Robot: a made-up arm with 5 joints.
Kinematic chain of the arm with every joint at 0, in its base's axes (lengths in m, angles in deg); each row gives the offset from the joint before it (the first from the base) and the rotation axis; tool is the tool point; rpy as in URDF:
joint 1: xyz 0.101 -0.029 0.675 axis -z
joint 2: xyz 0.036 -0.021 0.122 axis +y
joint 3: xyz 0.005 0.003 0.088 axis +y
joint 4: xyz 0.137 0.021 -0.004 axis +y
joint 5: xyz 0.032 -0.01 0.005 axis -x
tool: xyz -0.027 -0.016 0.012 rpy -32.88 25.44 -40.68
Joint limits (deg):
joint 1: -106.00..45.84
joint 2: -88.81..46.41
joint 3: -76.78..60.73
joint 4: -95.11..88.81
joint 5: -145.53..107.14
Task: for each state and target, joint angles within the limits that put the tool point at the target. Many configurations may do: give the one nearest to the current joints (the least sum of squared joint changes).
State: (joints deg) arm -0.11 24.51 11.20 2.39 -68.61
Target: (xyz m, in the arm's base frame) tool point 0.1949 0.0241 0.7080
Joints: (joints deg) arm -39.44 46.41 37.32 -19.79 -91.24
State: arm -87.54 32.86 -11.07 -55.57 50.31
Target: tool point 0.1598 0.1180 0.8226
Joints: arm -71.20 11.89 23.62 -70.25 49.43
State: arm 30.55 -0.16 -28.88 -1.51 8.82
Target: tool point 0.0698 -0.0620 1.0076
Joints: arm -15.37 -40.01 -53.90 -2.91 -2.71
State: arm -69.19 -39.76 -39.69 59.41 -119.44
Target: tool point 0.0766 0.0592 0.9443
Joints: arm -106.00 -36.93 -5.15 61.57 -144.76
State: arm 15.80 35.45 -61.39 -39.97 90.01
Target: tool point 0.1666 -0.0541 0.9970
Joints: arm 22.19 -7.30 -57.62 -63.18 78.39
